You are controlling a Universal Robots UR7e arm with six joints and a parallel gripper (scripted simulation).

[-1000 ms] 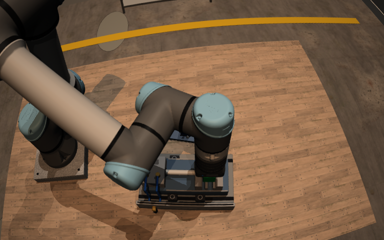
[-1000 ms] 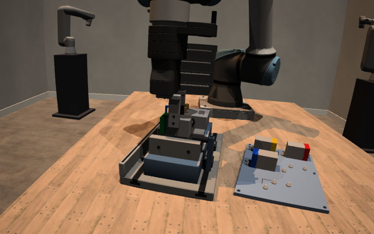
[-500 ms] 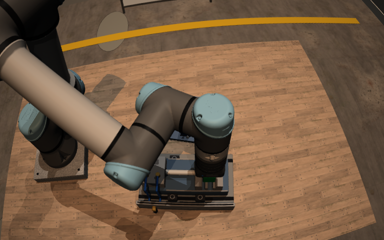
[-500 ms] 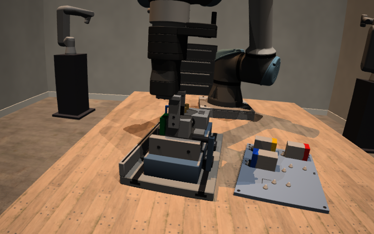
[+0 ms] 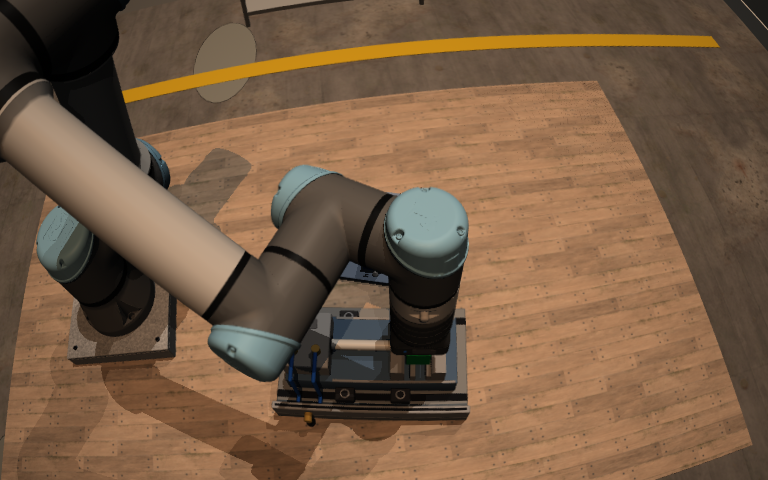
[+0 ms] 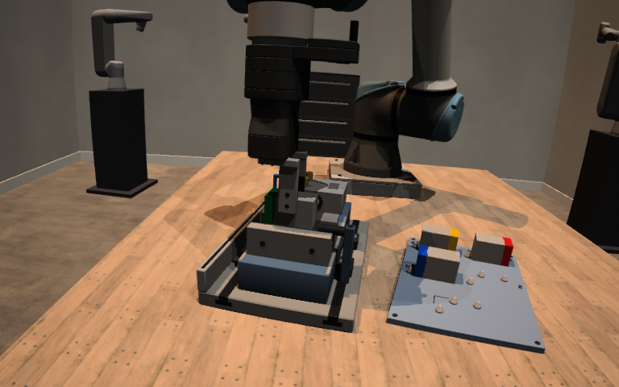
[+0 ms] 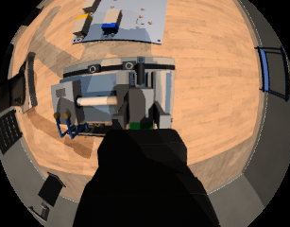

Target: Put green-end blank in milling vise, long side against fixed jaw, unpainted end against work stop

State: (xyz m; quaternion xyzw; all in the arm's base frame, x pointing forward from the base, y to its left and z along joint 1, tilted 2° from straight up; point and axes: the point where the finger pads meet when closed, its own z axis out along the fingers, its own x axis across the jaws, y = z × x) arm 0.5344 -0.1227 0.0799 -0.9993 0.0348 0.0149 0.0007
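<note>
The green-ended blank lies 2 cm below my hand. The rest, counted from my hand: hosed end block: 16 cm behind, 2 cm to the left, 5 cm below; then work stop rod: 5 cm to the left, 4 cm below; then fixed jaw: 3 cm ahead, 5 cm below.
</note>
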